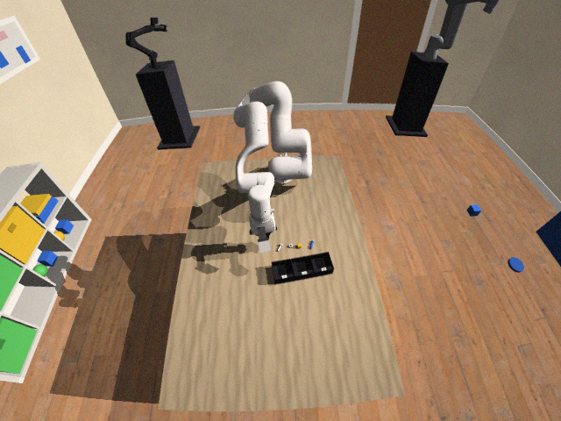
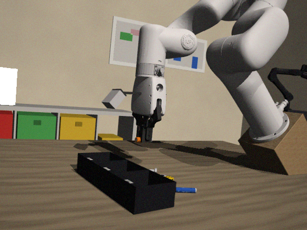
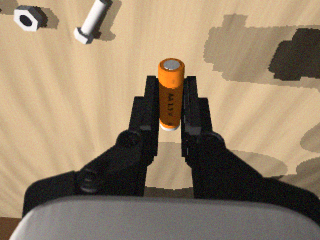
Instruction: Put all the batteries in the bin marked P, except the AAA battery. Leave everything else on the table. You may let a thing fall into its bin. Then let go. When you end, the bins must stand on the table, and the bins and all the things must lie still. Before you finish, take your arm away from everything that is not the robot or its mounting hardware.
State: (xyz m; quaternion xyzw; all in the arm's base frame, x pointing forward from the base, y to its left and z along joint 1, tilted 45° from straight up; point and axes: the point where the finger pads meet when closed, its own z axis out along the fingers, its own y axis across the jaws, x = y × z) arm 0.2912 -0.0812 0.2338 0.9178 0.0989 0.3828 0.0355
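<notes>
Now: the black three-compartment bin 16 cm to the left of my hand, 12 cm ahead of it and 7 cm below it. Also, from my hand: orange battery (2 cm below); white nut (12 cm to the left, 8 cm below, 1 cm behind); white bolt (8 cm below, 7 cm to the left).
</notes>
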